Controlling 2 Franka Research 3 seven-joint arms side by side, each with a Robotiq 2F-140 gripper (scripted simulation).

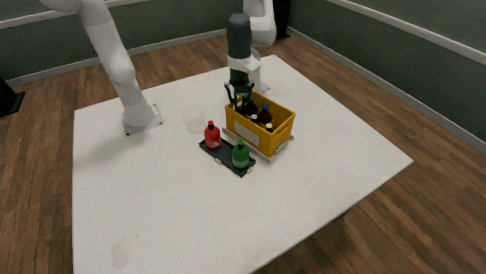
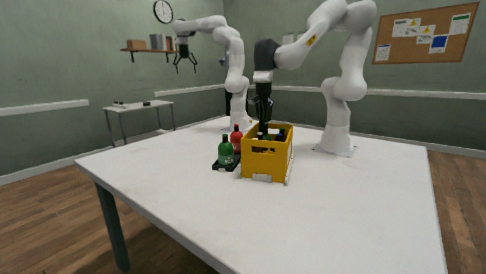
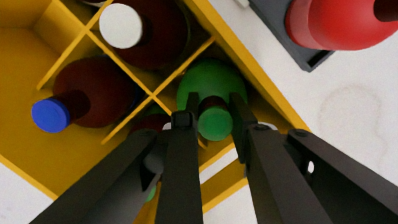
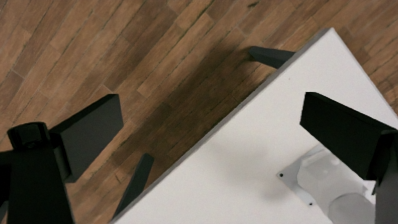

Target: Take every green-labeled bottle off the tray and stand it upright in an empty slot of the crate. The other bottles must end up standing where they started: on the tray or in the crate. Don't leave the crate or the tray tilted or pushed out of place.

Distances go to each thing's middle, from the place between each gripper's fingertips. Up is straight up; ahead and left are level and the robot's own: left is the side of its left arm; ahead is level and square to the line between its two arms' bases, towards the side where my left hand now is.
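Scene:
I find the yellow crate (image 1: pixel 264 141) 70 mm to the left of my left hand, 60 mm ahead of it and 80 mm below it. The blue-capped bottle (image 3: pixel 96 90) is 50 mm ahead of that same left hand and 110 mm to the left of it, and 80 mm below it.
My right hand is 1080 mm to the right of the yellow crate, 400 mm short of it and 330 mm above it. Counted from my right hand again, the blue-capped bottle is 1120 mm to the left, 380 mm ahead and 330 mm below.

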